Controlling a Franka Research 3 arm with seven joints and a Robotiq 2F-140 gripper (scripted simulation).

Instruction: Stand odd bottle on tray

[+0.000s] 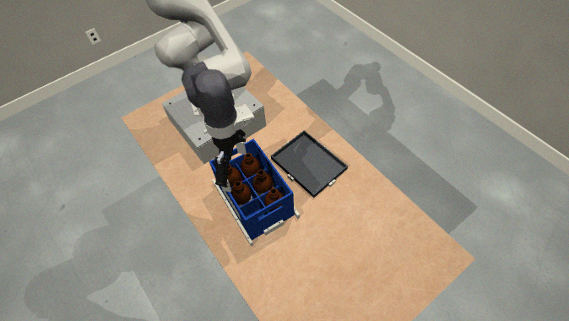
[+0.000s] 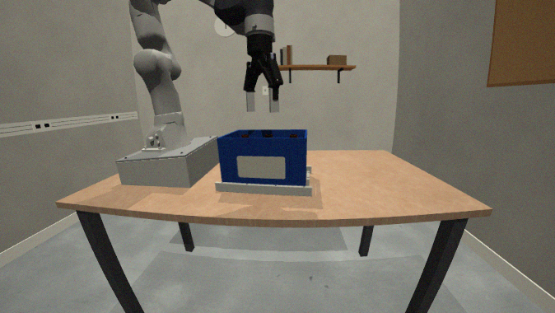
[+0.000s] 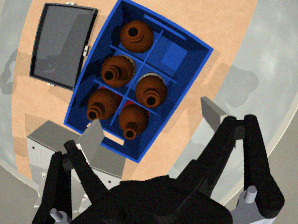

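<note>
My gripper is now 17 cm above the blue crate and 4 cm to the right of it. The rest, counted from my hand: bottle: 17 cm below, 8 cm behind; dark grey tray: 31 cm to the left, 25 cm below, 3 cm behind.
</note>
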